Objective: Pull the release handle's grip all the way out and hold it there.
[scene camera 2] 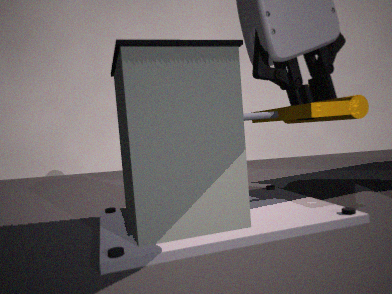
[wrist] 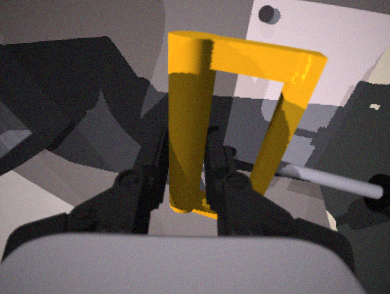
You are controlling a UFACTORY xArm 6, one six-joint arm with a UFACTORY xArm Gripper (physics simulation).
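The release handle is a yellow frame (scene camera 2: 320, 111) (wrist: 255, 52) with a thick round grip bar (scene camera 2: 359, 107) (wrist: 189, 100) on its outer side. A grey rod (scene camera 2: 257, 116) (wrist: 335, 180) joins it to the tall grey-green housing (scene camera 2: 185, 125); a length of rod shows between frame and housing. In the wrist view the rod enters a black collar (wrist: 379, 192). My gripper (scene camera 2: 311, 96) (wrist: 187, 143) reaches down from above and is shut on the grip bar, one finger on each side. The fingertips are partly hidden behind the frame in the scene view.
The housing has a black top lid (scene camera 2: 180, 43) and stands on a pale base plate (scene camera 2: 300, 212) (wrist: 320, 45) with black bolts, one of them (scene camera 2: 348, 211) near its right end. The plate lies below the handle. Dark shadows fall on the floor to the right.
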